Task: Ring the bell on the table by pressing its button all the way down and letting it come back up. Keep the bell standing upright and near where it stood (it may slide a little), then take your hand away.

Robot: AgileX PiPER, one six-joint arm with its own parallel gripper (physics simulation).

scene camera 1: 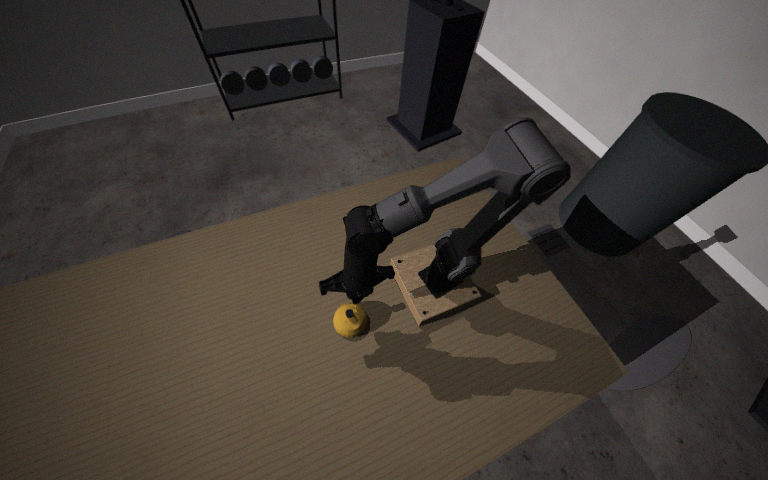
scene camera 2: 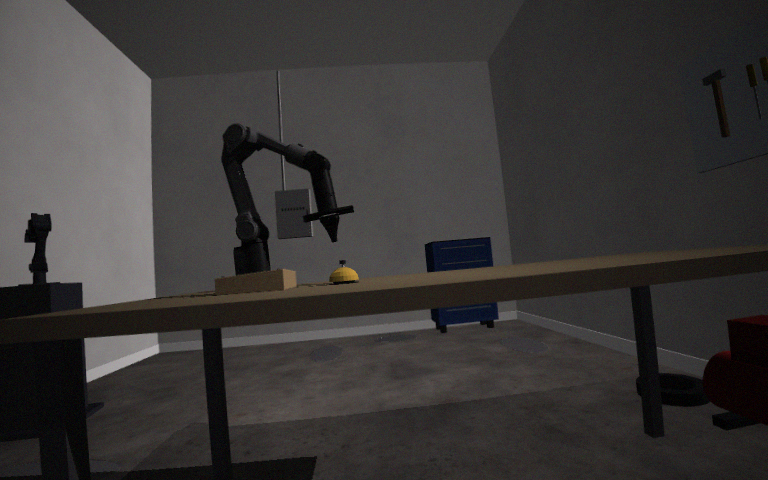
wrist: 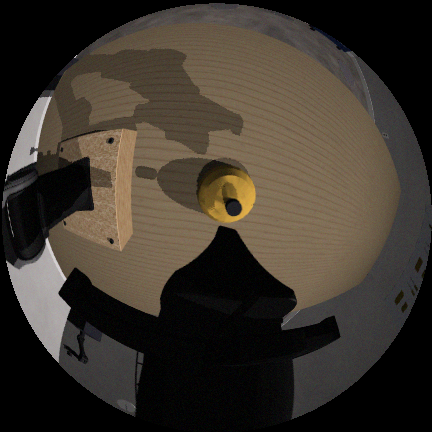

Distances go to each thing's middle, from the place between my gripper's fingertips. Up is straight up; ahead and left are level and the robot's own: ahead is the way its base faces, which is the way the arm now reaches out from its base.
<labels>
My gripper is now 90 mm above the yellow dome bell (scene camera 1: 351,327) and 20 mm short of it.
</labels>
